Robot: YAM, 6 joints.
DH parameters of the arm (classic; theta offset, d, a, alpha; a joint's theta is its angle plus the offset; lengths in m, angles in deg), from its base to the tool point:
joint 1: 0 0.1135 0.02 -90
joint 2: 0 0 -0.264 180
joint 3: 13.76 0 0.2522 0
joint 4: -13.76 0 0.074 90
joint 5: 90 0 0 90
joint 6: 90 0.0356 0 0
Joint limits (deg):
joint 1: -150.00..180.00
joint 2: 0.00..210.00
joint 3: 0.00..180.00
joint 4: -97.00..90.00
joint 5: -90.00..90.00
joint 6: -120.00..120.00
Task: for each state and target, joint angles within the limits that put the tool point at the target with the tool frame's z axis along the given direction. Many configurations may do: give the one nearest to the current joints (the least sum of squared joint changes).
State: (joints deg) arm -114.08 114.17 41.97 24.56 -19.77 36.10
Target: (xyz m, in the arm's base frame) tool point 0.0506 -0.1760 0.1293 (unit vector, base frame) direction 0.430 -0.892 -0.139
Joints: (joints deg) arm -76.25 78.07 0.12 69.78 -11.87 36.10
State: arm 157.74 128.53 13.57 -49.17 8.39 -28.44
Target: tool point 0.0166 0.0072 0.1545 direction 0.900 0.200 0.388
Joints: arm 179.70 109.51 0.11 -93.95 11.81 -28.44
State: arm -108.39 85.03 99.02 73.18 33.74 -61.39
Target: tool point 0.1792 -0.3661 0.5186 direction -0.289 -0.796 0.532
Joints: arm -60.71 106.60 111.78 38.72 39.90 -61.39
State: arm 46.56 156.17 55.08 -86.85 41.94 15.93
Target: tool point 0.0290 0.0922 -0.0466 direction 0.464 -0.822 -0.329
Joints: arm 84.14 151.72 33.66 -38.80 33.08 15.93
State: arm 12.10 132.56 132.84 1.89 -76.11 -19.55
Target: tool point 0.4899 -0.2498 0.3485 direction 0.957 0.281 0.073
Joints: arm -29.68 133.28 126.90 12.39 -45.89 -19.55
